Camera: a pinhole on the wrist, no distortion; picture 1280 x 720 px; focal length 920.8 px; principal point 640.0 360.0 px. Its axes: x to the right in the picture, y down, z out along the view. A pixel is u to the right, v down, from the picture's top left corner.
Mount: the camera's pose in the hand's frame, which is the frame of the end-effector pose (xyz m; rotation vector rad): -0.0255 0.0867 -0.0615 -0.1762 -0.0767 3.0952
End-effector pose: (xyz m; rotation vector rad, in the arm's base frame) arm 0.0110 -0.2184 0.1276 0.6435 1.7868 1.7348
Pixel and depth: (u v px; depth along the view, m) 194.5 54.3 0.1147
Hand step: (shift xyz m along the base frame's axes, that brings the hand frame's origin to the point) 0.0234 0.0618 0.1153
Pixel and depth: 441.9 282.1 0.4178
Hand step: 0.2333 0.2822 0.0956
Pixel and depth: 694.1 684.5 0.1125
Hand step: 0.0644 0.0047 0.0448
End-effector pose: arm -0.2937 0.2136 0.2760 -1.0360 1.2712 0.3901
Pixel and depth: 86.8 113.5 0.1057
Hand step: -0.0412 0.0899 -0.0715
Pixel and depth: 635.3 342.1 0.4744
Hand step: 0.1637 0.3903 0.0168
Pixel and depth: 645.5 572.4 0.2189
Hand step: 0.0544 0.1521 0.0295
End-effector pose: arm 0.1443 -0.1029 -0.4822 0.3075 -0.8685 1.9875
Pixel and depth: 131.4 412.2 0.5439
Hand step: -0.1914 -0.2181 0.4695
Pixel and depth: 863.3 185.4 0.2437
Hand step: -0.0631 -0.2332 0.0127
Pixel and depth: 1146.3 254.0 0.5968
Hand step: 0.0520 -0.6579 0.0756
